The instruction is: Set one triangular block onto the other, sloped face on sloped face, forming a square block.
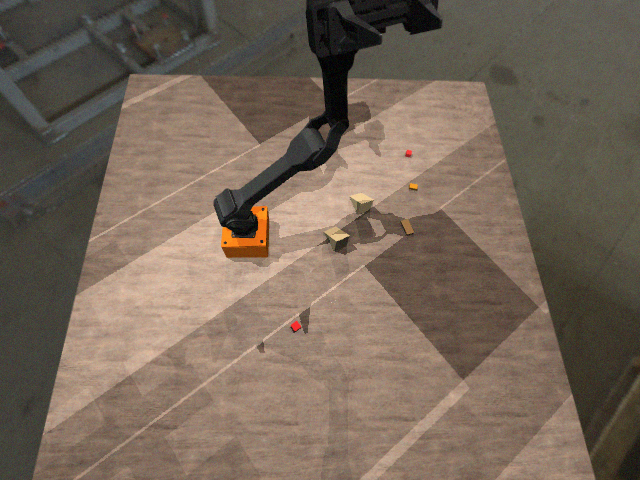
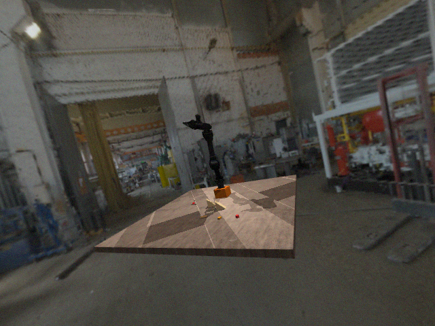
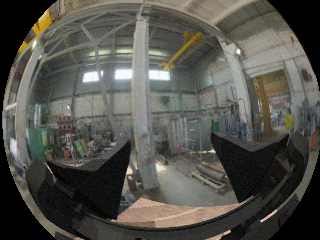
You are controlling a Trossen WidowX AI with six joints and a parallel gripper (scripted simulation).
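Right now my gripper tip is 700 mm above the tan triangular block, 160 mm to the right of it and 50 mm short of it. The rest, counted from my gripper tip: orange cube: 710 mm below, 250 mm to the left, 220 mm ahead; then tan slab: 710 mm below, 190 mm ahead, 110 mm to the left.
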